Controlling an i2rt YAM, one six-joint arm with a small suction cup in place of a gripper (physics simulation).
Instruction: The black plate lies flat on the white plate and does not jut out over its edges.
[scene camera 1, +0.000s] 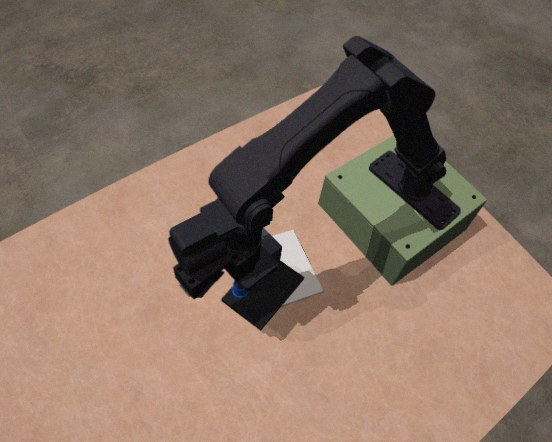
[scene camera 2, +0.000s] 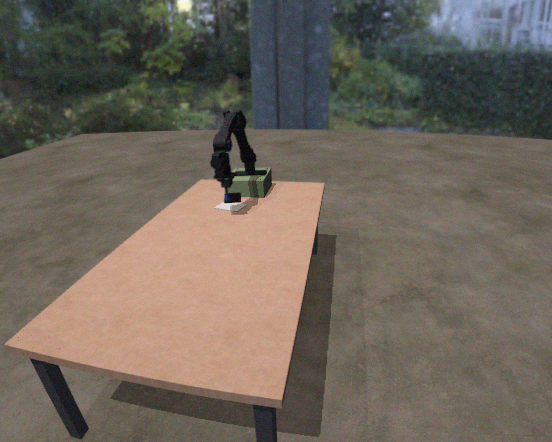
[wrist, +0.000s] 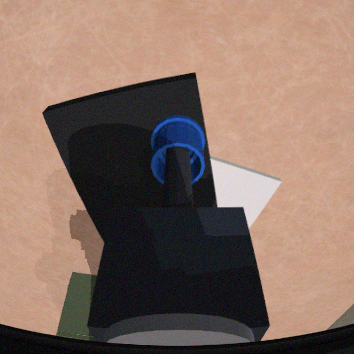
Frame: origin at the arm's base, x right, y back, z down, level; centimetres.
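Seen in the pictures: hand, tool point: (scene camera 1: 240, 293) (scene camera 2: 227, 201) (wrist: 177, 130); arm's base, link origin: (scene camera 1: 413, 190) (scene camera 2: 250, 173).
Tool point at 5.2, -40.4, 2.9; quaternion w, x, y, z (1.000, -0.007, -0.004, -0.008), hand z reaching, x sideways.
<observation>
Pixels of each thing's middle, then the offset from my tool point to it, as dx, dy, dz. Level surfaces: height alone.
- black plate, body centre: (wrist: 143, 183) (scene camera 1: 263, 289) (scene camera 2: 232, 197) -2.1, +3.5, -0.6
- white plate, body centre: (wrist: 192, 200) (scene camera 1: 282, 268) (scene camera 2: 230, 206) +1.7, +12.3, +7.8
- table, surface height: dz +8.1
The black plate (scene camera 1: 270, 297) (scene camera 2: 234, 198) (wrist: 112, 150) hangs from my suction cup gripper (scene camera 1: 239, 290) (scene camera 2: 226, 198) (wrist: 178, 150), whose blue cup is on its upper face, off its middle. The plate is above the white plate (scene camera 1: 306, 280) (scene camera 2: 220, 206) (wrist: 240, 192), with a gap in scene camera 2, and is turned relative to it. In scene camera 1 it covers the near-left part of the white plate and reaches past it. The white plate lies flat on the table; part of it is hidden under the black plate and the arm.
The green base block (scene camera 1: 350, 220) (scene camera 2: 245, 187) (wrist: 75, 305) carries the arm and stands to the right of the white plate in scene camera 1. The arm's shadow falls on the table (scene camera 1: 125, 350) (scene camera 2: 200, 280) between the plates and the block.
</observation>
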